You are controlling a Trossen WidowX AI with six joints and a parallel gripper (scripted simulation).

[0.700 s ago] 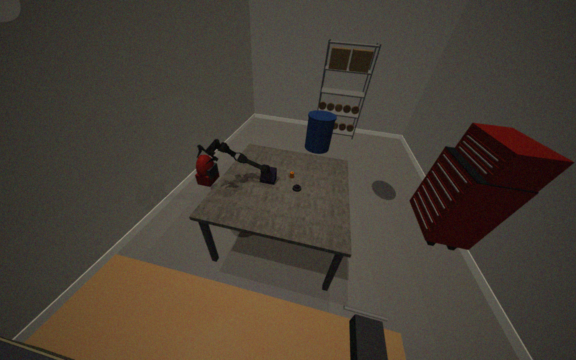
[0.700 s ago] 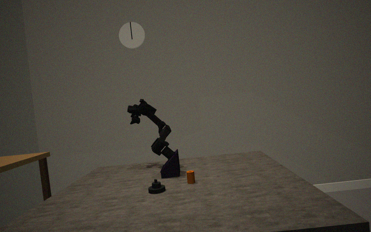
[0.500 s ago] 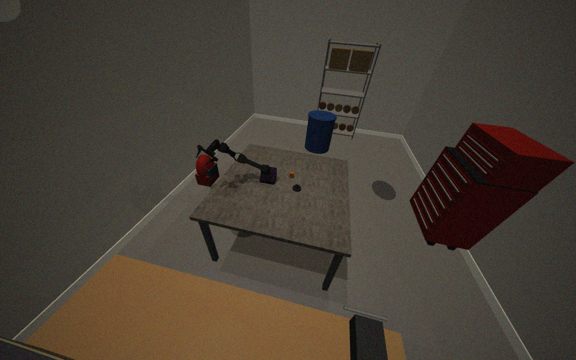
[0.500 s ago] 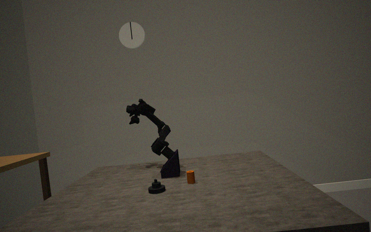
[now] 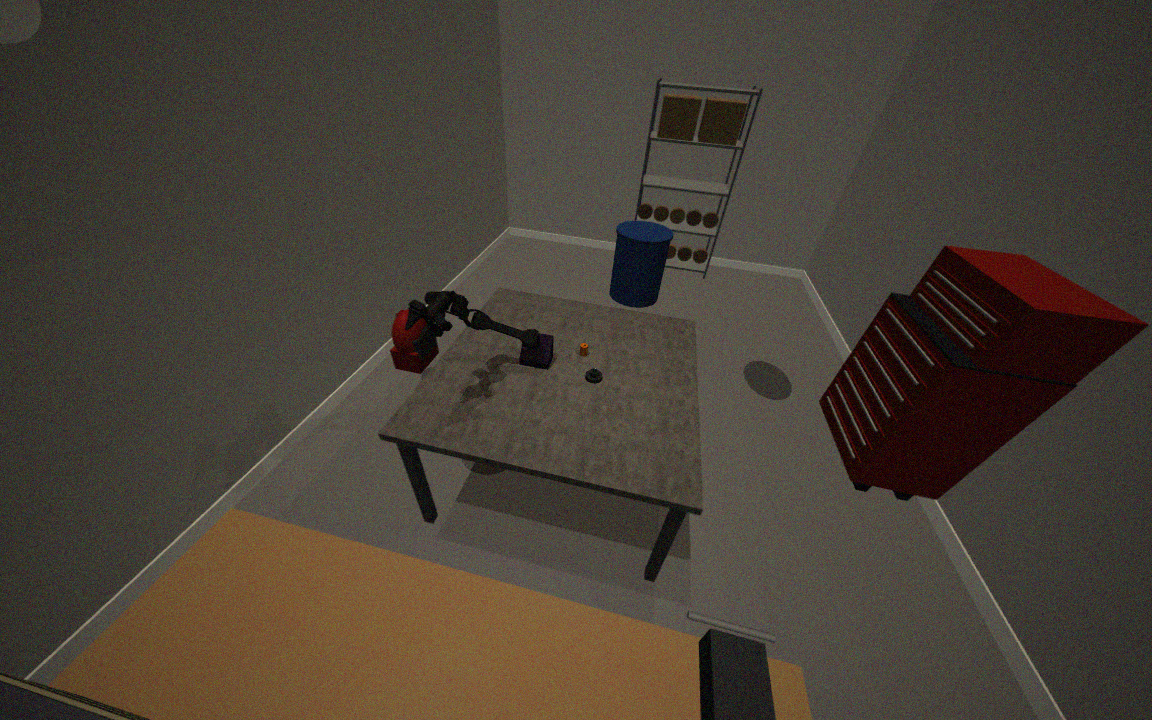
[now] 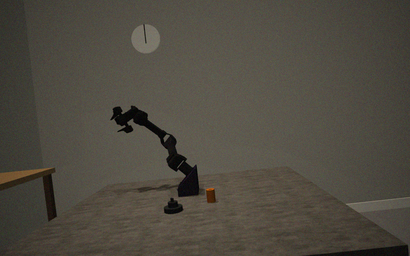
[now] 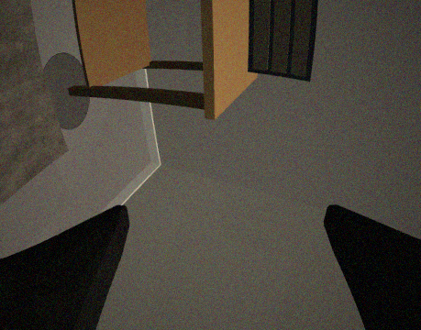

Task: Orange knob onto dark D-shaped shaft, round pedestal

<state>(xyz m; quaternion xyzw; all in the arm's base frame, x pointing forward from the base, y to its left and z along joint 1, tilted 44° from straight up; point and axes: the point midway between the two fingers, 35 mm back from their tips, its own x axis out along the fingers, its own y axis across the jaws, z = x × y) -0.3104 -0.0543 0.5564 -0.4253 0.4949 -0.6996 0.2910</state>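
My gripper tip is 630 mm short of the orange knob, 530 mm to the right of it and 390 mm above it. Round my gripper tip: dark round pedestal: 690 mm ahead, 340 mm to the left, 390 mm below.
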